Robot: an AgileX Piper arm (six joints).
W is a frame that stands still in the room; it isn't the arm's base.
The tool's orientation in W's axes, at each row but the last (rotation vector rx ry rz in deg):
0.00 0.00 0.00
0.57 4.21 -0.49
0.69 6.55 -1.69
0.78 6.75 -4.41
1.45 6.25 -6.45
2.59 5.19 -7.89
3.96 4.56 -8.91
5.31 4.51 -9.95
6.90 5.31 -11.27
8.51 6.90 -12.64
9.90 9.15 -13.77
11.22 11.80 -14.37
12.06 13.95 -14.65
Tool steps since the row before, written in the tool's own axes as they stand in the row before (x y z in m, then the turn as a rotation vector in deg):
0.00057 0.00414 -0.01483 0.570 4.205 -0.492
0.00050 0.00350 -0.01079 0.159 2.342 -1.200
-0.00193 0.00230 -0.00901 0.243 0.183 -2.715
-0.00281 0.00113 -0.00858 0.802 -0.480 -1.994
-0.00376 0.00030 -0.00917 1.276 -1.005 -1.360
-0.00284 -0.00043 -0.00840 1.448 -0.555 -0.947
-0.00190 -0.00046 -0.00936 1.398 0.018 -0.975
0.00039 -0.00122 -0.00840 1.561 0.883 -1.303
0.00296 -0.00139 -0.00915 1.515 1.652 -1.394
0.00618 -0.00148 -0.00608 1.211 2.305 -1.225
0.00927 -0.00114 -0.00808 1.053 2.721 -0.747
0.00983 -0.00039 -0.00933 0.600 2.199 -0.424
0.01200 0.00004 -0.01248 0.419 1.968 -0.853
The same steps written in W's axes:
0.00057 0.00414 -0.01483 0.570 4.205 -0.492
-0.00026 0.00361 -0.01076 0.091 2.353 -1.186
-0.00287 0.00248 -0.00871 -0.062 0.213 -2.723
-0.00370 0.00150 -0.00818 0.524 -0.503 -2.079
-0.00466 0.00100 -0.00869 1.001 -1.097 -1.511
-0.00359 0.00039 -0.00811 1.269 -0.696 -1.099
-0.00263 0.00054 -0.00918 1.308 -0.122 -1.087
-0.00042 -0.00043 -0.00848 1.597 0.731 -1.353
0.00188 -0.00074 -0.00950 1.699 1.501 -1.353
0.00503 -0.00175 -0.00700 1.569 2.167 -1.059
0.00750 -0.00163 -0.00967 1.587 2.510 -0.504
0.00757 -0.00056 -0.01124 1.076 2.046 -0.178
0.00865 0.00029 -0.01499 0.753 1.969 -0.577

